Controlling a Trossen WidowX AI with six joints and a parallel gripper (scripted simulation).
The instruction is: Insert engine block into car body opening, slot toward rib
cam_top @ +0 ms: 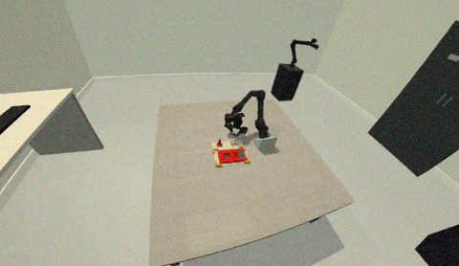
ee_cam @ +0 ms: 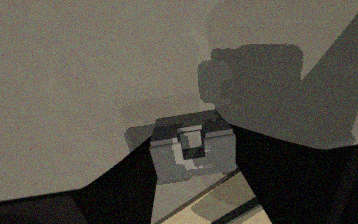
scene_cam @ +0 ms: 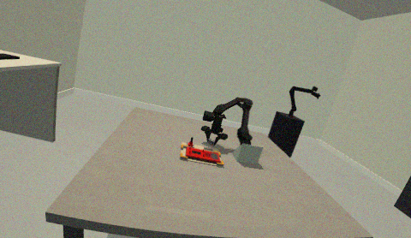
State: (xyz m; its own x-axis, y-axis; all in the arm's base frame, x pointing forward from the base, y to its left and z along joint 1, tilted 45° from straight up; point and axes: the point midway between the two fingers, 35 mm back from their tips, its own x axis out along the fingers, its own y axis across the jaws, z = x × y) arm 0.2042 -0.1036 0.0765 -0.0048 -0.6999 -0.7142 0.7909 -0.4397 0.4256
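My gripper tip is 2 cm below the engine block.
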